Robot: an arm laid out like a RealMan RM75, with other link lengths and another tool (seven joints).
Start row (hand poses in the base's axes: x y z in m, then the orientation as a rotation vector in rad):
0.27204, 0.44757, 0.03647, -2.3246, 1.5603, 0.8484
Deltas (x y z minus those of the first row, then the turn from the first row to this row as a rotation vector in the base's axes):
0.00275, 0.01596, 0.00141, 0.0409, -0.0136, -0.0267
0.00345, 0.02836, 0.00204, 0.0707, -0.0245, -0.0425
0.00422, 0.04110, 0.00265, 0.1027, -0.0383, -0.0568
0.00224, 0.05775, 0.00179, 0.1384, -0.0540, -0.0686
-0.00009, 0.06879, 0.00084, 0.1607, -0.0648, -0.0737
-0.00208, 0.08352, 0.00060, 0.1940, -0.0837, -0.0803
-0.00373, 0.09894, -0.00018, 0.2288, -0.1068, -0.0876
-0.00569, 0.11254, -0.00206, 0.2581, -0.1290, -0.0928
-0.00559, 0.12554, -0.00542, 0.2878, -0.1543, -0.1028
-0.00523, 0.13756, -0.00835, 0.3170, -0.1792, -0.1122
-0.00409, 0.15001, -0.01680, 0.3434, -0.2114, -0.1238
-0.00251, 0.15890, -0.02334, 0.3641, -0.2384, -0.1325
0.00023, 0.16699, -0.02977, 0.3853, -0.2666, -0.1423
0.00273, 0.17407, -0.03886, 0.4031, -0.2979, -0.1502
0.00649, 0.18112, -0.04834, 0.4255, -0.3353, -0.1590
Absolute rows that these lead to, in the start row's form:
0.27479, 0.46353, 0.03788, -2.2714, 1.5502, 0.8485
0.27549, 0.47593, 0.03851, -2.2364, 1.5386, 0.8478
0.27626, 0.48867, 0.03912, -2.2017, 1.5224, 0.8449
0.27428, 0.50532, 0.03826, -2.1670, 1.5001, 0.8420
0.27195, 0.51636, 0.03731, -2.1475, 1.4837, 0.8394
0.26996, 0.53109, 0.03707, -2.1196, 1.4571, 0.8322
0.26831, 0.54651, 0.03629, -2.0901, 1.4286, 0.8205
0.26635, 0.56011, 0.03441, -2.0662, 1.4027, 0.8075
0.26645, 0.57311, 0.03105, -2.0377, 1.3800, 0.7900
0.26681, 0.58513, 0.02812, -2.0099, 1.3572, 0.7729
0.26795, 0.59758, 0.01967, -1.9822, 1.3357, 0.7457
0.26953, 0.60647, 0.01313, -1.9608, 1.3179, 0.7225
0.27227, 0.61456, 0.00670, -1.9379, 1.3001, 0.6983
0.27477, 0.62164, -0.00239, -1.9187, 1.2819, 0.6694
0.27853, 0.62869, -0.01187, -1.8954, 1.2587, 0.6361

